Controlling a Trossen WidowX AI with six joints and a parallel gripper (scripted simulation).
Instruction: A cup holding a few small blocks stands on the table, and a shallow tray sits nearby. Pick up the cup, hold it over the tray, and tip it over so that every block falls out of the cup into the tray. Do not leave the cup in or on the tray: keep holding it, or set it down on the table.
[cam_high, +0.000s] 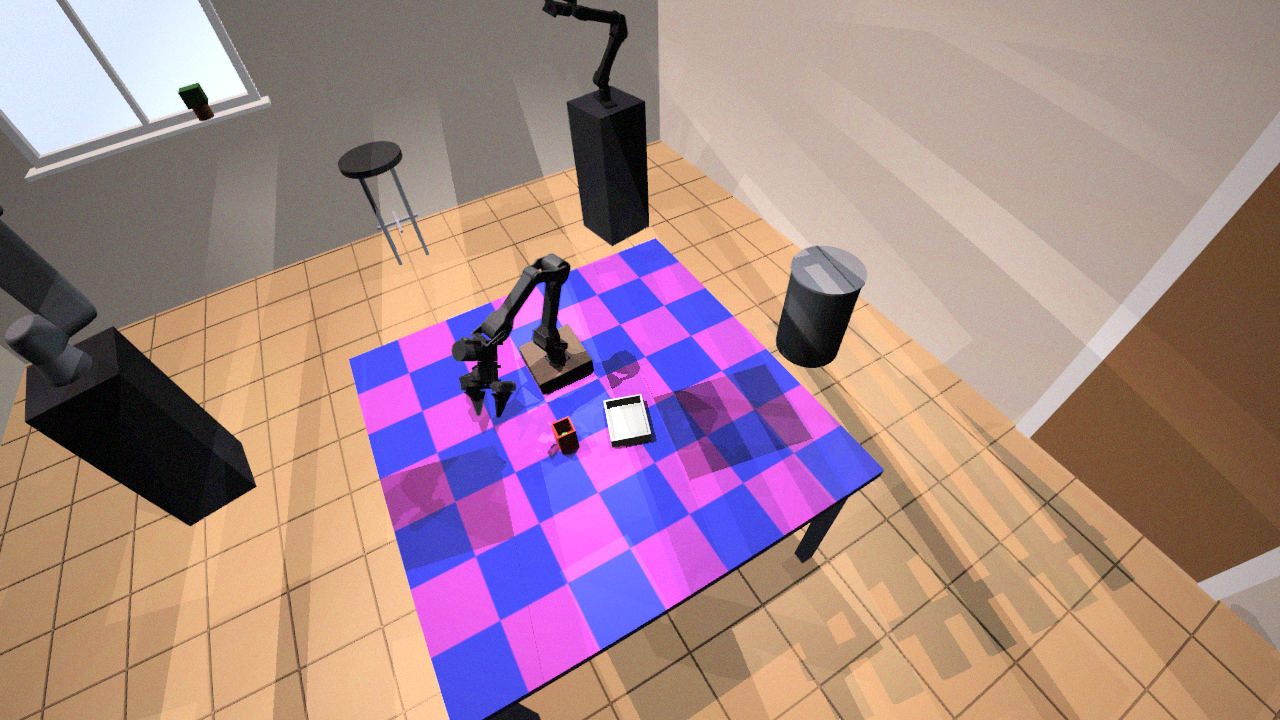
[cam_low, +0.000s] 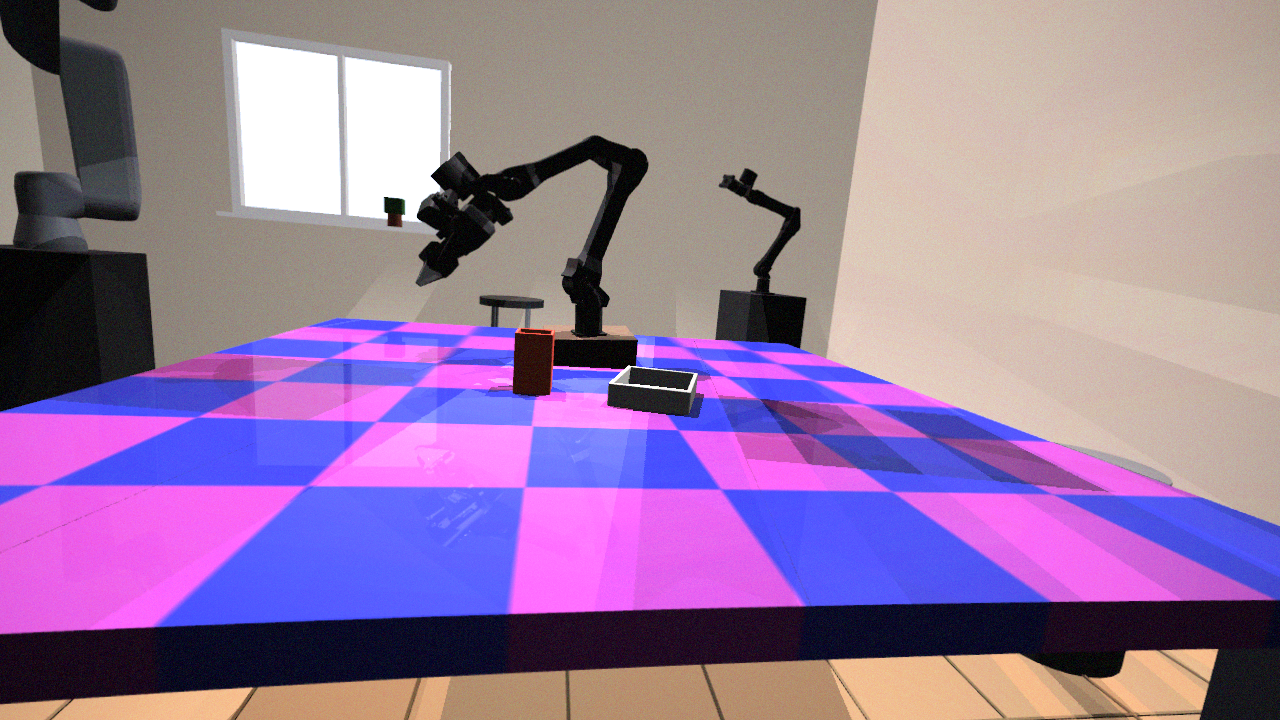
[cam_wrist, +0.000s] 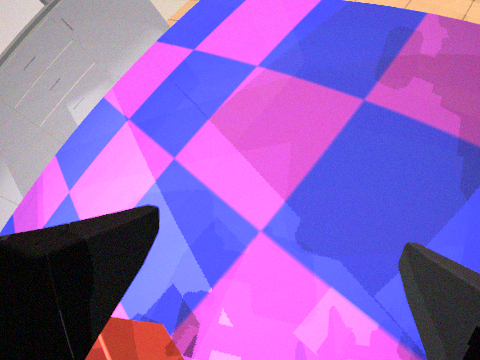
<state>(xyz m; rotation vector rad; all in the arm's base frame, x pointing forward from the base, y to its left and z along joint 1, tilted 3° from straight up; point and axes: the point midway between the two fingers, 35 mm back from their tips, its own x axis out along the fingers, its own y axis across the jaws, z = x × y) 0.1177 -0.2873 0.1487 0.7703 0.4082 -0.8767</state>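
Now: gripper tip 16 cm to the right of the green block, 12 cm short of it and 12 cm above it. Also, from my gripper tip: red square cup: 16 cm to the left, 14 cm below, 12 cm ahead; white shallow tray: 34 cm to the left, 18 cm ahead, 16 cm below.
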